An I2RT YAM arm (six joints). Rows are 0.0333 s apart.
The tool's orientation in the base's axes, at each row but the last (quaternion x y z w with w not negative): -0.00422 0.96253 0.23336 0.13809; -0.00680 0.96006 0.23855 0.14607; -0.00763 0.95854 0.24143 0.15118; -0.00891 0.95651 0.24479 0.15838; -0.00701 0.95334 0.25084 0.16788; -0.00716 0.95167 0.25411 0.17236; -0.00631 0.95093 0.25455 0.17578
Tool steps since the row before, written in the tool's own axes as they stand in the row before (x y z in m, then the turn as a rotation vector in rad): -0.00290 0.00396 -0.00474 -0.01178 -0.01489 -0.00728; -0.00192 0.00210 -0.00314 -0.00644 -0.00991 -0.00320; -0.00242 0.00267 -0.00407 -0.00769 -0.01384 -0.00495; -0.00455 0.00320 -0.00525 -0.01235 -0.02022 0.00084; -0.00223 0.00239 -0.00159 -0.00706 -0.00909 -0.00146; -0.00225 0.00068 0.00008 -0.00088 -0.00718 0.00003; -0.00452 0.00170 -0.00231 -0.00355 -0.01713 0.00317
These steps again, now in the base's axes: 0.00125 0.00123 0.00659 0.01049 -0.01721 0.00269; 0.00079 0.00031 0.00415 0.00610 -0.01062 0.00001; 0.00091 0.00032 0.00535 0.00713 -0.01498 0.00003; 0.00245 0.00007 0.00725 0.01389 -0.01814 -0.00631; 0.00137 0.00117 0.00316 0.00709 -0.00915 -0.00085; 0.00207 0.00046 0.00101 0.00156 -0.00630 -0.00319; 0.00330 0.00001 0.00421 0.00612 -0.01364 -0.00962
